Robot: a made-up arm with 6 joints. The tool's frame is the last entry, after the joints.
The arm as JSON. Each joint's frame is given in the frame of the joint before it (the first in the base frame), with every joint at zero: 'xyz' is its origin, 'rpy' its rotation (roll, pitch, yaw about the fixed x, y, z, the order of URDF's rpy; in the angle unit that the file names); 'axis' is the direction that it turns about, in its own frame. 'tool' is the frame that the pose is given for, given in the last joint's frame.
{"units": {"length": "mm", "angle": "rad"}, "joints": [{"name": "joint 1", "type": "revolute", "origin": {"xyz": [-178.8, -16.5, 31.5], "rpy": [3.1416, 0.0, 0.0]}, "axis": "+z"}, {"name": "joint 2", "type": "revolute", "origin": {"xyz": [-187.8, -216.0, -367.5], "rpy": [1.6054, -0.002, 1.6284]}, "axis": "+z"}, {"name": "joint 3", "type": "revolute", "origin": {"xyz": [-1.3, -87.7, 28.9], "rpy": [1.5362, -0.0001, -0.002]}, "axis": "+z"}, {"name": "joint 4", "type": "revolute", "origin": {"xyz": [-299.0, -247.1, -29.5], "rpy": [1.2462, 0.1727, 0.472]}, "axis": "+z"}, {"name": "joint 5", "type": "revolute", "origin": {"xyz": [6.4, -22.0, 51.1], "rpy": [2.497, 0.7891, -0.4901]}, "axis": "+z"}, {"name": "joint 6", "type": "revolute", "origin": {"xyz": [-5.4, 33.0, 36.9], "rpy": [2.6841, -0.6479, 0.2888]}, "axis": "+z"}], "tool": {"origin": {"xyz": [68.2, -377.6, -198.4], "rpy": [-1.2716, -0.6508, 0.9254]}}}
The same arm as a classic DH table. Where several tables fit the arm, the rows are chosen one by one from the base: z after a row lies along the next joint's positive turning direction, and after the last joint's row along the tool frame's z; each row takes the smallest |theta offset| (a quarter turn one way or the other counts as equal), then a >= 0, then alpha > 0; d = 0 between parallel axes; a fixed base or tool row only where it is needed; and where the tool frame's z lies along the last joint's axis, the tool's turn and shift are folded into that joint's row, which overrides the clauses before.
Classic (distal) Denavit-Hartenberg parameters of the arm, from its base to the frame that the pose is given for. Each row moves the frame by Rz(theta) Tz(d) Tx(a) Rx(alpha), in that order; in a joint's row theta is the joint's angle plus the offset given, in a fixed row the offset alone. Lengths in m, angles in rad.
base (fixed): a -0.1796, alpha 3.1416, d 0.0000, theta_offset 0.0920
joint 1: a 0.2048, alpha -1.6054, d -0.4059, theta_offset -1.4211
joint 2: a 0.0011, alpha -1.5362, d -0.1742, theta_offset 0.0000
joint 3: a 0.3829, alpha -1.2512, d 0.0377, theta_offset 0.5298
joint 4: a -0.0229, alpha -2.1689, d 0.1172, theta_offset -1.4287
joint 5: a -0.0284, alpha -2.3679, d 0.0199, theta_offset 0.1424
joint 6: a -0.3079, alpha -1.3341, d -0.1685, theta_offset -0.9888
tool (fixed): a 0.0000, alpha 0.0000, d -0.2355, theta_offset -0.6728

